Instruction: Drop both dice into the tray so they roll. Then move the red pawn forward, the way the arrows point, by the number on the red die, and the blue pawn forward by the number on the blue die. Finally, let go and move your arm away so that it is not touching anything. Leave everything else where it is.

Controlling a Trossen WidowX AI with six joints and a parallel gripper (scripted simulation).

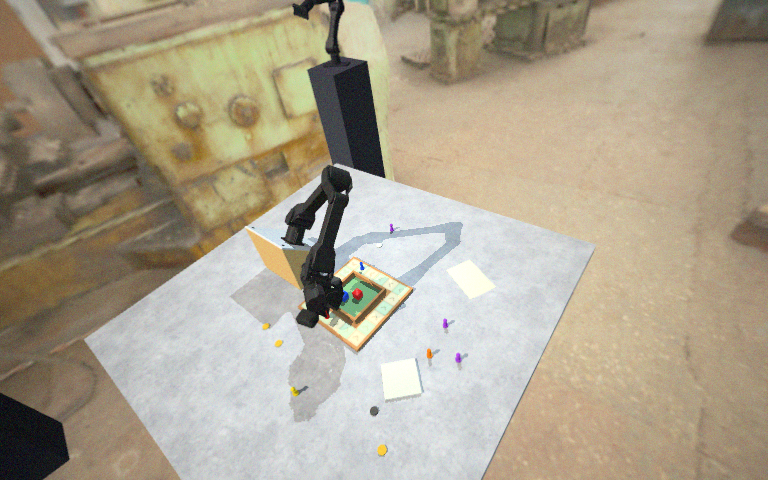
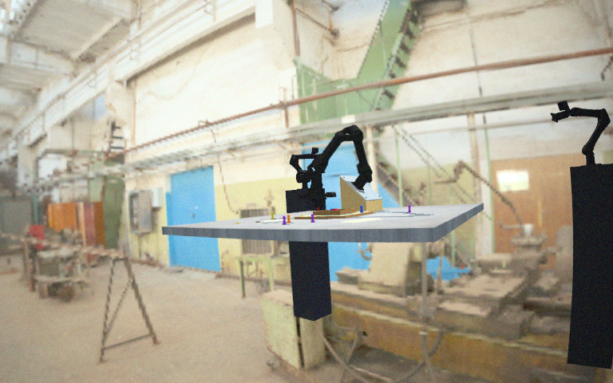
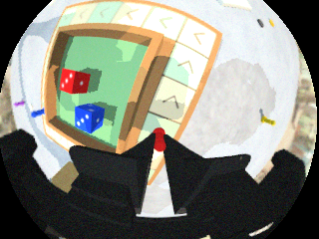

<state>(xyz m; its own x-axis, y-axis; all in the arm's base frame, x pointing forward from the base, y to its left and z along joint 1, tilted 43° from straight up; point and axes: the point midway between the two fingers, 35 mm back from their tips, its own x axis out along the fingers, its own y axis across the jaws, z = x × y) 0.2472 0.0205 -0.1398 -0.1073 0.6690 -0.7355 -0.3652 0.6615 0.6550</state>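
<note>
My gripper tip is 220 mm to the right of the blue pawn, 70 mm past it and 10 mm below it. The rest, counted from my gripper tip: red pawn 10 mm above; then yellow pawn 210 mm to the right, 130 mm ahead, 10 mm below; then orange pawn 340 mm ahead, 120 mm to the left, 10 mm below.
</note>
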